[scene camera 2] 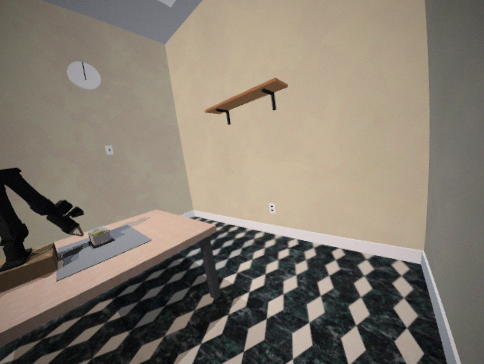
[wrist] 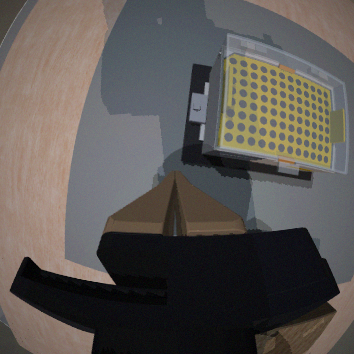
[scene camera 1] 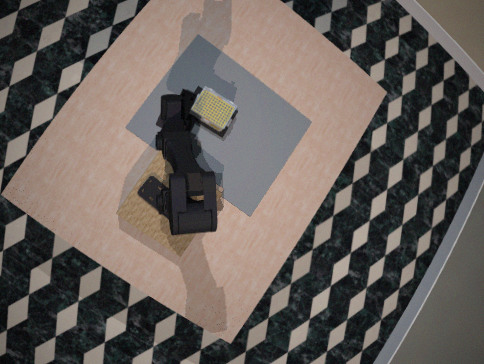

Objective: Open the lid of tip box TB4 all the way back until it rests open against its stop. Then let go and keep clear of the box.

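Frame: origin at the arm's base, x down, y back, z left, level; millimetres.
Where they show: gripper, fingertip midpoint: [scene camera 2: 83, 235] [wrist: 174, 177]; arm's base, link origin: [scene camera 2: 18, 259].
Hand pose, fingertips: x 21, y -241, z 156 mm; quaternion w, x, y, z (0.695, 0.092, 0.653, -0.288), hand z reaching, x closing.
Each offset is from my fingertips to the top centre of the thing. "spot": to the spot under its first point. Level surfaces: height alone.
The tip box @[dx -25, dy -78, dz -71 mm] [scene camera 1: 214, 108] [scene camera 2: 100, 236] [wrist: 280, 110] stands on the grey mat @[dx +53 mm] [scene camera 1: 270, 125] [scene camera 2: 127, 240] [wrist: 115, 145], on a dark base. Its clear lid @[spot: dx -25, dy -109, dz -113 mm] [wrist: 338, 95] lies closed over the yellow tip rack, whose holes show through it. A grey block with a small mark sits at the box's left side in the wrist view. The label TB4 cannot be read. My gripper [scene camera 2: 80, 233] [wrist: 174, 177] is shut and empty. Its tips are apart from the box, off its near left corner in the wrist view. In scene camera 1 the arm hides the fingertips.
The arm stands on a wooden base block [scene camera 1: 145, 215] [scene camera 2: 30, 267] on the pinkish table @[dx +55 mm] [scene camera 1: 310, 75] [scene camera 2: 170, 222]. The table's edges drop to a checkered floor. A wooden shelf [scene camera 2: 247, 96] and a clock [scene camera 2: 84, 75] are on the walls, far from the arm.
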